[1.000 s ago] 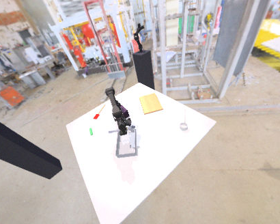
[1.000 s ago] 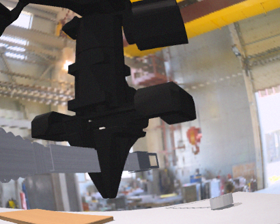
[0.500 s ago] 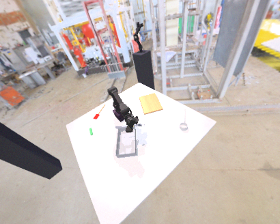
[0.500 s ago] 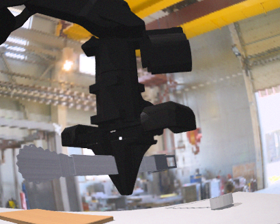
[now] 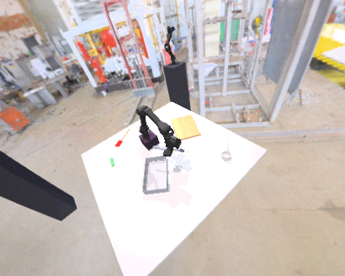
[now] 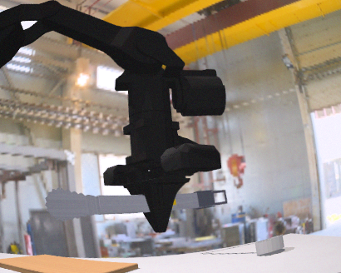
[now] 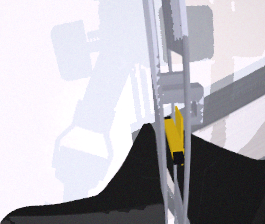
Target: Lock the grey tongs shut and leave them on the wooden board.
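The yellow piece lies 2 cm ahead of my gripper tip, 1 cm to the left of it and 4 cm above it. Also, from my gripper tip: grey roasting tin (2 cm behind, 19 cm to the right, 9 cm below); then wooden board (24 cm behind, 39 cm to the left, 11 cm below).
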